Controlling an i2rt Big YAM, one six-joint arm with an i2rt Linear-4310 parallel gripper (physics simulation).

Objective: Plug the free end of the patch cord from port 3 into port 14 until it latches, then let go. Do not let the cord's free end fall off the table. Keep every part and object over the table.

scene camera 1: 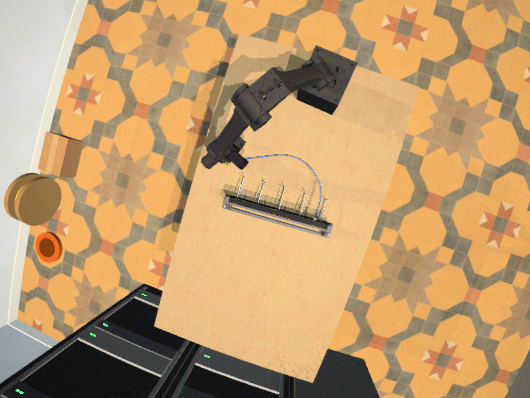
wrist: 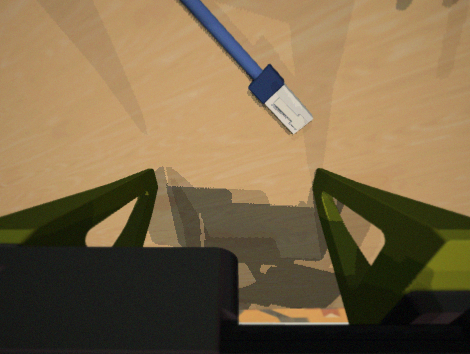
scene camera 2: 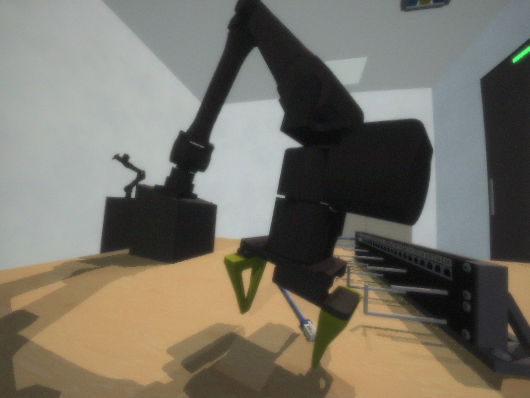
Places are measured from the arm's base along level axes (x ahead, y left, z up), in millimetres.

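Pixels of known places: gripper, between the fingertips: (wrist: 235,177) (scene camera 2: 275,335); arm's base, origin of its link: (scene camera 1: 323,74) (scene camera 2: 176,194).
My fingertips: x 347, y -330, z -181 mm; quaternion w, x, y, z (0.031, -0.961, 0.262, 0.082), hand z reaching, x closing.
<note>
Ahead of a thing's pixels: the offset from my fingertips to its top centre. Level surfaces: height alone.
The cord's free end, a clear plug with a dark blue boot {dx +41, dy +27, dz +3 mm} (scene camera 2: 308,330) (wrist: 281,100), lies on the table; in the wrist view it is ahead of the fingertips, right of centre, pointing down and right. The blue cord (scene camera 1: 300,161) (wrist: 222,37) curves from it to the right end of the patch panel {dx +224, dy +254, dz +93 mm} (scene camera 1: 280,210) (scene camera 2: 440,295). My gripper (scene camera 2: 278,340) (wrist: 235,177) is open and empty, with its green fingers wide apart above the table. The arm hides the plug in scene camera 1. Port numbers are too small to read.
Wire cable guides (scene camera 1: 260,191) (scene camera 2: 366,300) stick out from the panel's port side, close to my gripper in scene camera 2. The table's {dz -8 mm} (scene camera 1: 240,280) left edge is near the gripper in scene camera 1. The arm's dark base (scene camera 1: 325,95) stands at the table's top edge.
</note>
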